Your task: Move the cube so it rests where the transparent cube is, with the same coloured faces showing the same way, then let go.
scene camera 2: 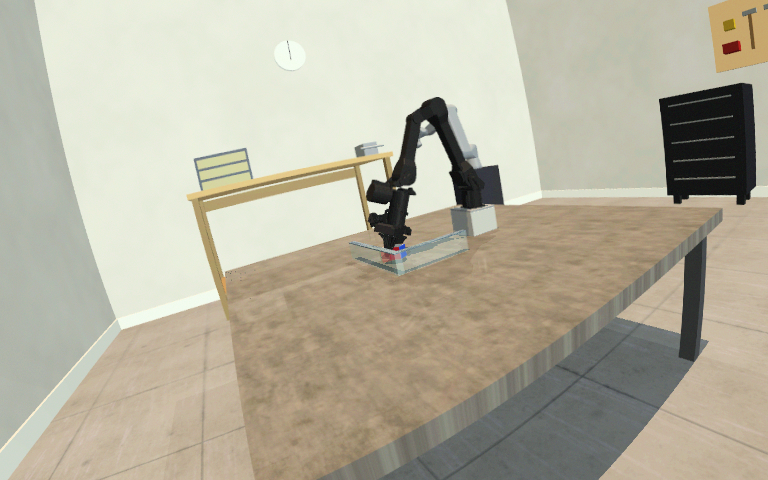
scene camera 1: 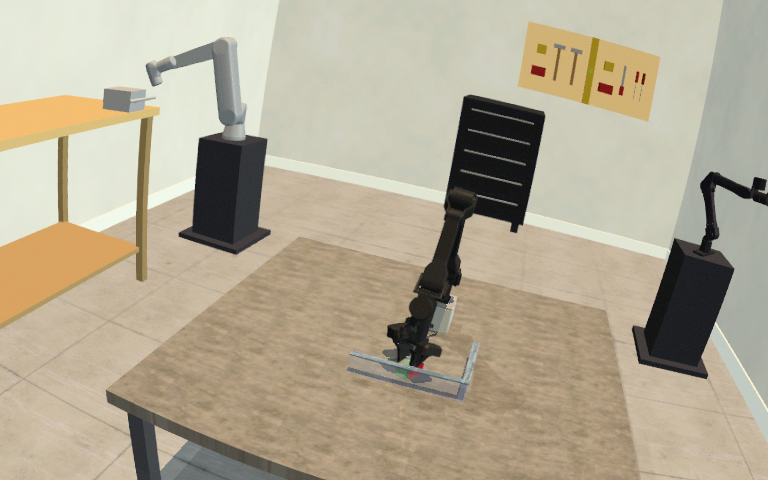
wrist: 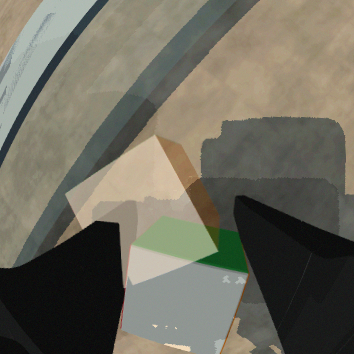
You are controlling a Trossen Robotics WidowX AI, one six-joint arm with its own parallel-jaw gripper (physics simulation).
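In scene camera 1 the gripper (scene camera 1: pixel 404 371) can be seen, and so can an L-shaped glass wall (scene camera 1: pixel 401 375). Scene camera 2 also shows the gripper (scene camera 2: pixel 389 256). In the wrist view, the gripper (wrist: pixel 185 206) grips a cube (wrist: pixel 199 300), and the cube still rests on the table. The wrist view shows the L-shaped glass wall (wrist: pixel 78 78) too.
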